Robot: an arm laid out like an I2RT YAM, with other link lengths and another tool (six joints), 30 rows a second.
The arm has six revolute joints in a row. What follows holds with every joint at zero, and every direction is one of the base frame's.
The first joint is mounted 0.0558 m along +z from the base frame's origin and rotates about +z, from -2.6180 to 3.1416 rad.
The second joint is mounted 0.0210 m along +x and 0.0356 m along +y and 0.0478 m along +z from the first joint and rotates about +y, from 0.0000 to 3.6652 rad.
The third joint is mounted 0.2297 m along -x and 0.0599 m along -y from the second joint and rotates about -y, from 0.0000 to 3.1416 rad.
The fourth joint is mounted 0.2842 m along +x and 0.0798 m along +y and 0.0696 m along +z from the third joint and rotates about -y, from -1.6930 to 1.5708 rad.
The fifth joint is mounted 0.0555 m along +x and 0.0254 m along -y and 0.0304 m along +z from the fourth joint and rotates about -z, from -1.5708 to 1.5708 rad.
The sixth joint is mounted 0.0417 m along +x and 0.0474 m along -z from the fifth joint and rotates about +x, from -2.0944 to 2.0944 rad.
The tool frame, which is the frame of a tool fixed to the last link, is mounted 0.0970 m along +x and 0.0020 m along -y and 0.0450 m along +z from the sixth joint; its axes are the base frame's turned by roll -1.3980, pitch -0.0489 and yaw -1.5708 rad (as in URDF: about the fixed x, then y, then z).
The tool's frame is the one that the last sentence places.
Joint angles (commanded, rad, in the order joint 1, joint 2, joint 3, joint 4, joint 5, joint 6), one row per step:
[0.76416, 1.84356, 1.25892, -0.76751, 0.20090, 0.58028]
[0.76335, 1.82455, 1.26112, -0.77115, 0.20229, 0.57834]
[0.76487, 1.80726, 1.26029, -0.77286, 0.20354, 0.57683]
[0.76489, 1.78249, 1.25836, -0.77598, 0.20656, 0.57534]
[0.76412, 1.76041, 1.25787, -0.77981, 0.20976, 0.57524]
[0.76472, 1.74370, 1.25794, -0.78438, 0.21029, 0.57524]
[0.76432, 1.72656, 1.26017, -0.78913, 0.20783, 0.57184]
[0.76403, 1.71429, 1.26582, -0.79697, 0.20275, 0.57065]
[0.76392, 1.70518, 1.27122, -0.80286, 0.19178, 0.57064]
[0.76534, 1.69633, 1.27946, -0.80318, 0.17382, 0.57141]
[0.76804, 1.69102, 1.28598, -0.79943, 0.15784, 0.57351]
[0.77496, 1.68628, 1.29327, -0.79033, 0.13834, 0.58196]
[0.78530, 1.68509, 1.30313, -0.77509, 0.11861, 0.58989]
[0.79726, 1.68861, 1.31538, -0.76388, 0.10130, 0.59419]
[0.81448, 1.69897, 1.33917, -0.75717, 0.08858, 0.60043]
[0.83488, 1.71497, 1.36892, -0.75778, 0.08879, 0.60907]
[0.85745, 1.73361, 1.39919, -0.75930, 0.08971, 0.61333]
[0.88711, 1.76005, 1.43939, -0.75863, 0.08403, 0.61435]
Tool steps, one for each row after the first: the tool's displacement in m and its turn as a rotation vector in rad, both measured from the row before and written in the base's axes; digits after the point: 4 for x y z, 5 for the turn. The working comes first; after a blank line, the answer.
Tool pose at each row, in the base's axes (x y z in m, rotation vector in rad; the steps are taken from these numbers as rounded here):
[0.3178, 0.2722, 0.0485, -2.16599, 1.74250, -0.47682]
[0.3188, 0.2725, 0.0567, -2.15106, 1.73316, -0.47999]
[0.3186, 0.2731, 0.0632, -2.14009, 1.72292, -0.48217]
[0.3187, 0.2727, 0.0723, -2.12321, 1.71217, -0.48744]
[0.3191, 0.2720, 0.0808, -2.10618, 1.70475, -0.49291]
[0.3186, 0.2718, 0.0872, -2.09546, 1.69840, -0.49398]
[0.3185, 0.2721, 0.0943, -2.08532, 1.68837, -0.49169]
[0.3182, 0.2726, 0.1004, -2.07772, 1.68249, -0.48537]
[0.3175, 0.2739, 0.1050, -2.07131, 1.67791, -0.47078]
[0.3170, 0.2775, 0.1107, -2.05899, 1.66785, -0.44655]
[0.3164, 0.2813, 0.1148, -2.04738, 1.65812, -0.42450]
[0.3151, 0.2874, 0.1194, -2.02913, 1.64697, -0.39561]
[0.3138, 0.2956, 0.1242, -2.00982, 1.62853, -0.36540]
[0.3119, 0.3042, 0.1278, -2.00031, 1.60783, -0.33802]
[0.3098, 0.3151, 0.1329, -1.99239, 1.58401, -0.31412]
[0.3076, 0.3256, 0.1377, -1.98893, 1.56493, -0.30487]
[0.3044, 0.3368, 0.1415, -1.99289, 1.54084, -0.29618]
[0.2992, 0.3529, 0.1457, -2.00155, 1.50295, -0.27632]

[0.0010, 0.0003, 0.0082, 0.01060, -0.01365, 0.00072]
[-0.0002, 0.0006, 0.0065, 0.00886, -0.01151, 0.00266]
[0.0001, -0.0004, 0.0091, 0.01107, -0.01629, 0.00065]
[0.0004, -0.0007, 0.0085, 0.01004, -0.01495, -0.00156]
[-0.0005, -0.0002, 0.0064, 0.00808, -0.00916, 0.00045]
[-0.0001, 0.0003, 0.0071, 0.01059, -0.00912, 0.00352]
[-0.0003, 0.0005, 0.0061, 0.01003, -0.00401, 0.00241]
[-0.0007, 0.0013, 0.0046, 0.01346, 0.00095, 0.00345]
[-0.0005, 0.0036, 0.0057, 0.02410, -0.00031, 0.00674]
[-0.0006, 0.0038, 0.0041, 0.02234, -0.00059, 0.00637]
[-0.0013, 0.0061, 0.0046, 0.03081, -0.00126, 0.00633]
[-0.0013, 0.0082, 0.0048, 0.03430, -0.00447, 0.01079]
[-0.0019, 0.0086, 0.0036, 0.02684, -0.00188, 0.01519]
[-0.0021, 0.0109, 0.0051, 0.02476, -0.00414, 0.01706]
[-0.0022, 0.0105, 0.0048, 0.01268, -0.00677, 0.01260]
[-0.0032, 0.0112, 0.0038, 0.00859, -0.00613, 0.01837]
[-0.0052, 0.0161, 0.0042, 0.01466, -0.00512, 0.03140]

